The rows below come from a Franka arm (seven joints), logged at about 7 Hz.
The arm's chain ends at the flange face. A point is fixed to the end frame.
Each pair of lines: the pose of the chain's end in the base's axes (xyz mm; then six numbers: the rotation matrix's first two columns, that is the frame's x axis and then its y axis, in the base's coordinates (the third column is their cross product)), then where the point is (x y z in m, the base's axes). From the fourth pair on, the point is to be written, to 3 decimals.
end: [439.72 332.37 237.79 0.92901 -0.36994 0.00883 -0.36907 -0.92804 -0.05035]
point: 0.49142 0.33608 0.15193
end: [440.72 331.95 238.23 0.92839 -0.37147 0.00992 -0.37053 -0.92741 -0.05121]
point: 0.49254 0.33561 0.15244
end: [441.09 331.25 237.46 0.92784 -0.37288 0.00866 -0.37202 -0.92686 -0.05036]
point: 0.49279 0.33480 0.15159
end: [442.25 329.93 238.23 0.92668 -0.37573 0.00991 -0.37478 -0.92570 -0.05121]
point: 0.494 0.333 0.152
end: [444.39 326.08 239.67 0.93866 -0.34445 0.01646 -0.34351 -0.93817 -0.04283]
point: 0.496 0.330 0.154
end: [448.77 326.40 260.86 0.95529 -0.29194 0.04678 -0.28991 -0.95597 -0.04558]
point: 0.503 0.333 0.177
